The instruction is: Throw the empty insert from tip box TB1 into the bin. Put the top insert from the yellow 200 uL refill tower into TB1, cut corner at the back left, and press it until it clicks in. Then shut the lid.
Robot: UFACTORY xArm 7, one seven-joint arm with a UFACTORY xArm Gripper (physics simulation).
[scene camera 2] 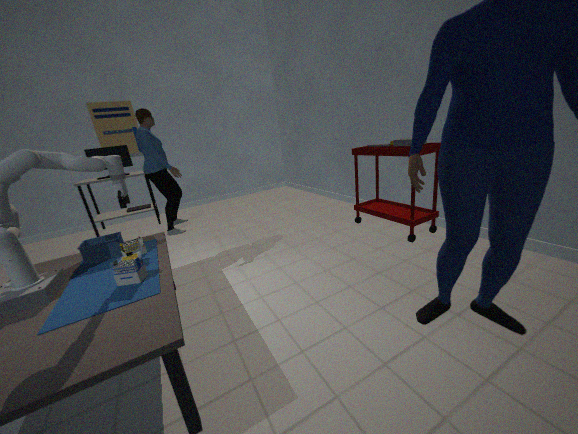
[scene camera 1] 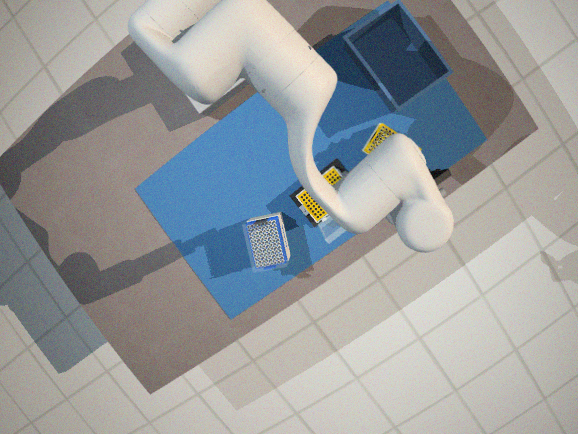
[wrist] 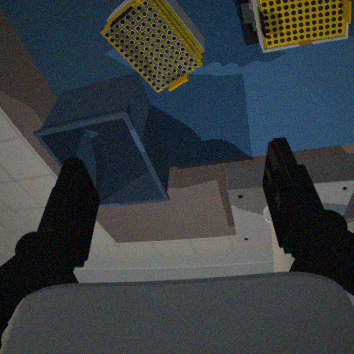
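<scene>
Tip box TB1 (scene camera 1: pixel 313 205) (wrist: pixel 306 24) has a yellow insert with dark, empty-looking holes. Its clear lid (scene camera 1: pixel 334 232) stands open; the arm covers part of the box in scene camera 1. The yellow refill tower (scene camera 1: pixel 378 136) (wrist: pixel 152 45) shows a top insert with pale tips in its holes, at the upper left of the wrist view. The blue bin (scene camera 1: pixel 423 88) (scene camera 2: pixel 99 248) (wrist: pixel 105 100) stands beyond the tower. My gripper (wrist: pixel 175 169) (scene camera 2: pixel 123 199) is open and empty, high above the table. The arm hides the gripper's fingertips in scene camera 1.
A white box with a blue-edged top (scene camera 1: pixel 267 243) (scene camera 2: pixel 129 275) stands beside TB1 on the blue mat (scene camera 1: pixel 200 175). The brown table (scene camera 1: pixel 135 335) ends near the boxes. A person in dark blue (scene camera 2: pixel 495 125), another in light blue (scene camera 2: pixel 151 147) and a red cart (scene camera 2: pixel 385 151) are beyond the table.
</scene>
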